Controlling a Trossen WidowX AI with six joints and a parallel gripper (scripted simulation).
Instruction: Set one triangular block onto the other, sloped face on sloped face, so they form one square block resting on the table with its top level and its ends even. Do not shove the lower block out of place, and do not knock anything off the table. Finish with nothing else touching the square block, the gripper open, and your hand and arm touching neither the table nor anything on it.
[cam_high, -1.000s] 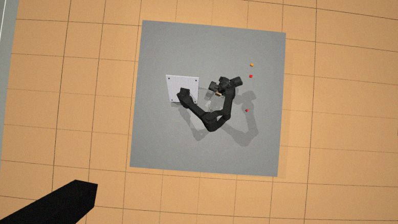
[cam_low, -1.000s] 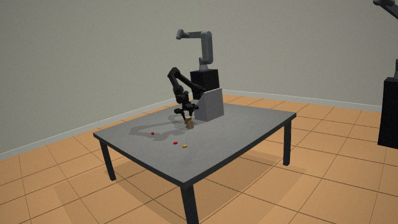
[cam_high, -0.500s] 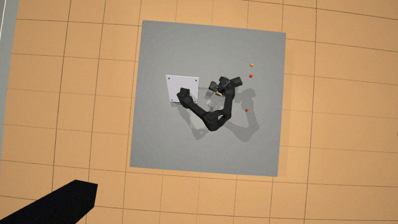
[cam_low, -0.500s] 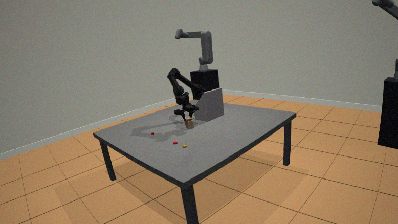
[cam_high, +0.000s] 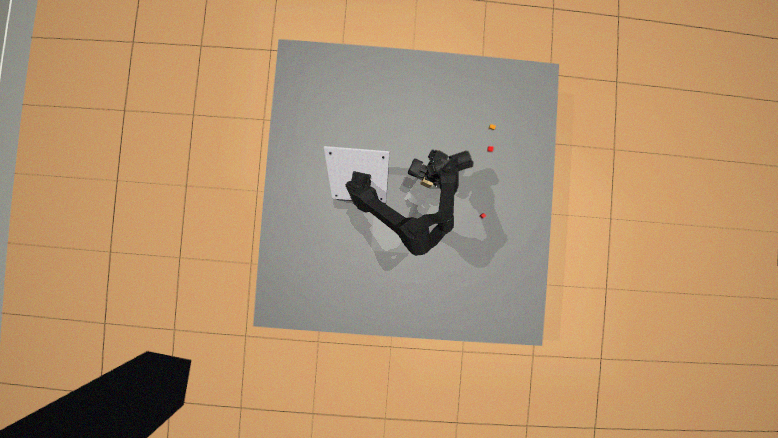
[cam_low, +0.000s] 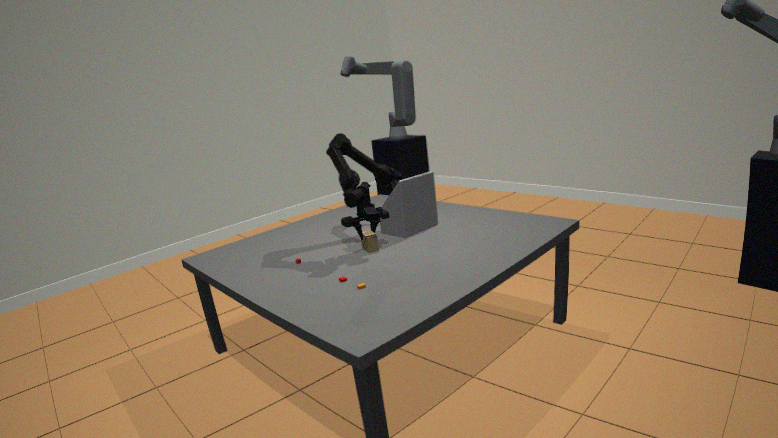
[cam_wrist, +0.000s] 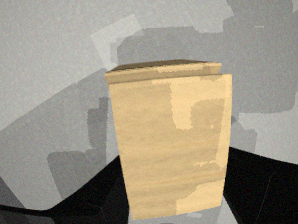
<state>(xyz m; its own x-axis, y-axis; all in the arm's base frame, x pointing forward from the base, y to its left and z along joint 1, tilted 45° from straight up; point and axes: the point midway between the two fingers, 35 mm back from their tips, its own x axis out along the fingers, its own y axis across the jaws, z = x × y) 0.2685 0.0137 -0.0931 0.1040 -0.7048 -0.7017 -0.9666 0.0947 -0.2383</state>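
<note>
Right now the tan triangular block is 10 mm above my gripper tip. From my gripper tip the other things lie so: orange cube 250 mm ahead, 300 mm to the left, 40 mm below.
</note>
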